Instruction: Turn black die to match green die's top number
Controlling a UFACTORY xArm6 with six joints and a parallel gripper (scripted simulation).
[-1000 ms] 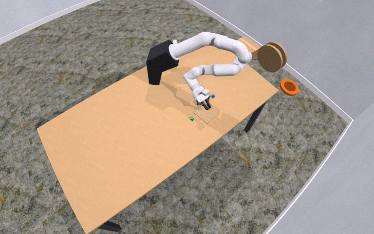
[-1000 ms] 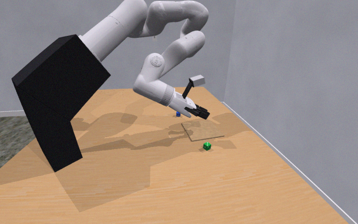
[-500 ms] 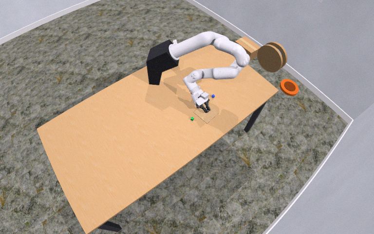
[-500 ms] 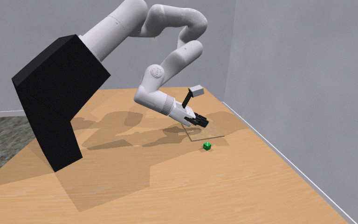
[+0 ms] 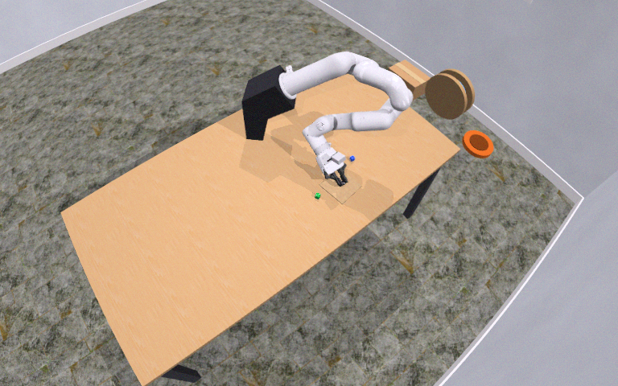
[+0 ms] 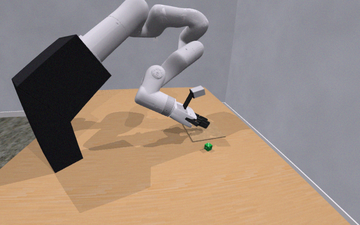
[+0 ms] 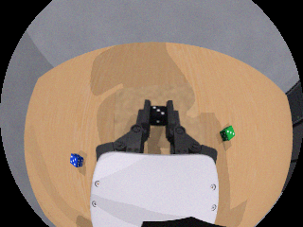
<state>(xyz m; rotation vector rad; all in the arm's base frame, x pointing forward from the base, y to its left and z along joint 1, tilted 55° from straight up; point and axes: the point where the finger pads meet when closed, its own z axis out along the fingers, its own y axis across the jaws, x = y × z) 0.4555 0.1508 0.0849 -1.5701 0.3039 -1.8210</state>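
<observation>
My gripper is now 40 mm above the tan mat. The rest, counted from my hand: green die (40 mm ahead, 120 mm to the right, 30 mm below); then black die (10 mm ahead, 10 mm below); then blue die (130 mm behind, 100 mm to the left, 30 mm below).
</observation>
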